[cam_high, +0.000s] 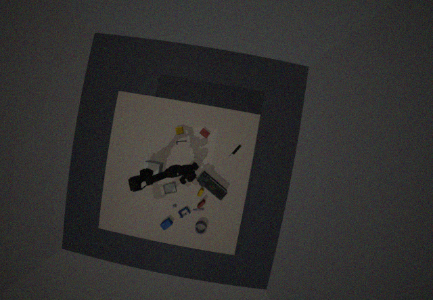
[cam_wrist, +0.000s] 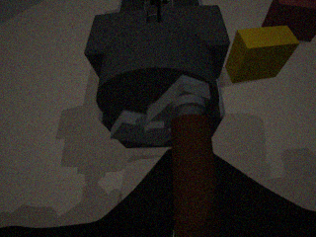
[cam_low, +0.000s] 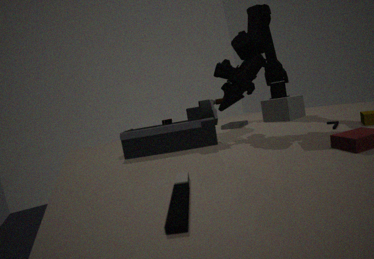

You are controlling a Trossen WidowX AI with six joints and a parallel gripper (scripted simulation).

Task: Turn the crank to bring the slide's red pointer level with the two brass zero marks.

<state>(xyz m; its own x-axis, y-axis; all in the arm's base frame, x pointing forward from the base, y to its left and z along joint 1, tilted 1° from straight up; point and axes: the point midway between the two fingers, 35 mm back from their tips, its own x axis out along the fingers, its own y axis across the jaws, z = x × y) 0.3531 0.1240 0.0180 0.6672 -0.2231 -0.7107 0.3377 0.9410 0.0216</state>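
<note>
The brown crank handle is 30 mm above my gripper tip, 20 mm behind it and 10 mm to the left of it. Also, from my gripper tip: red pointer: 150 mm ahead, 40 mm to the right, 10 mm below; then grey plate: 210 mm to the right, 180 mm behind, 80 mm below; then blue piece: 520 mm to the right, 100 mm behind, 70 mm below.
</note>
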